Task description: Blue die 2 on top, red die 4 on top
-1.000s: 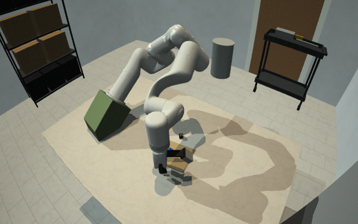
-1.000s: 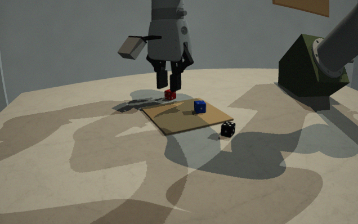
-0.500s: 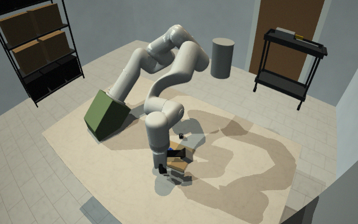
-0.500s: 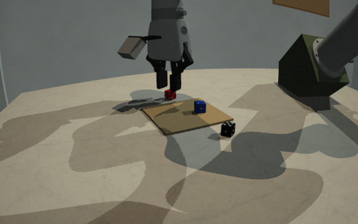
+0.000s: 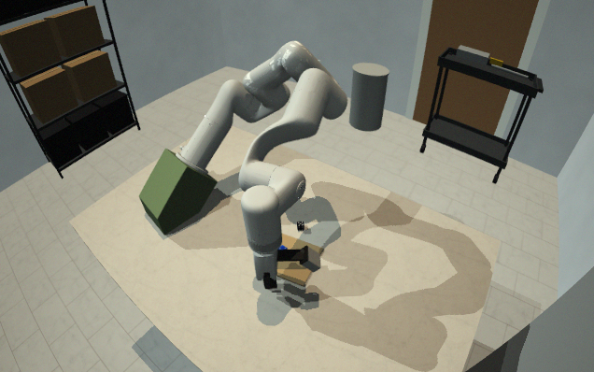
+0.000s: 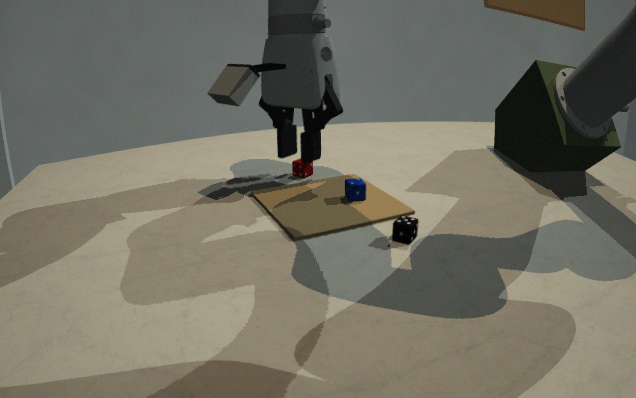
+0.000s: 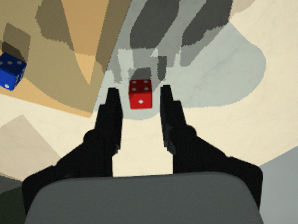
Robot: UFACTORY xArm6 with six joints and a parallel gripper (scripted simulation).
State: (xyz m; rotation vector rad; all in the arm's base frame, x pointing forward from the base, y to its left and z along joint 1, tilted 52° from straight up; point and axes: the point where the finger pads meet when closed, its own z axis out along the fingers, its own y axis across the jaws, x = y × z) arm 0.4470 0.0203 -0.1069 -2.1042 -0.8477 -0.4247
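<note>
The red die is 4 cm below my hand. Round my hand: blue die: 5 cm behind, 10 cm to the left, 3 cm below; then tan mat: 2 cm behind, 10 cm to the left, 4 cm below; then black die: 8 cm behind, 20 cm to the left, 4 cm below.
</note>
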